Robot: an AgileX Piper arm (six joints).
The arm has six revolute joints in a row. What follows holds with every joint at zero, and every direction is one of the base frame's. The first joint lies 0.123 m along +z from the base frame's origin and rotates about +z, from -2.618 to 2.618 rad. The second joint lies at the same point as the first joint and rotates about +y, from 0 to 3.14 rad. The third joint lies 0.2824 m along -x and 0.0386 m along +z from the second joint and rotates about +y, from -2.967 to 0 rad. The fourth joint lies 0.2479 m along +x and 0.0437 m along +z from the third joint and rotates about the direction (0.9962, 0, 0.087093), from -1.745 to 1.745 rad. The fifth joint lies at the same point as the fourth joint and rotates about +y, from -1.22 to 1.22 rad. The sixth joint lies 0.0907 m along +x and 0.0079 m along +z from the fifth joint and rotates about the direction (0.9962, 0, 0.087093), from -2.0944 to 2.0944 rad. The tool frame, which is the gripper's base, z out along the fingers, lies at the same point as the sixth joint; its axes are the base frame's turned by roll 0, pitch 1.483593 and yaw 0 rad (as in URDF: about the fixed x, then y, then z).
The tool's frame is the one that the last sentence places.
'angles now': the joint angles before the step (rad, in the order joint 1, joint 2, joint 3, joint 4, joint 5, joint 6). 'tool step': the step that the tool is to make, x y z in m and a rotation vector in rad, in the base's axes. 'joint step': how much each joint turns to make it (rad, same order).
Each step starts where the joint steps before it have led.
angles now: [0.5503 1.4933 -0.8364 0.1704 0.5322 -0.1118]
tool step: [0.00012 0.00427 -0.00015 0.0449 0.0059 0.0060]
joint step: [0.0000 0.0055 0.0000 0.0868 -0.0176 -0.0638]
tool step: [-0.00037 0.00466 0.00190 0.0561 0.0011 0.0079]
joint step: [0.0001 0.0000 0.0000 0.1086 -0.0170 -0.0826]
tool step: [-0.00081 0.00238 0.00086 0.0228 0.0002 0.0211]
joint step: [-0.0001 0.0000 0.0000 0.0614 0.0001 -0.0644]
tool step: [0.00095 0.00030 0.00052 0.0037 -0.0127 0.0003]
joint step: [0.0000 0.0000 0.0000 0.0040 -0.0123 -0.0080]
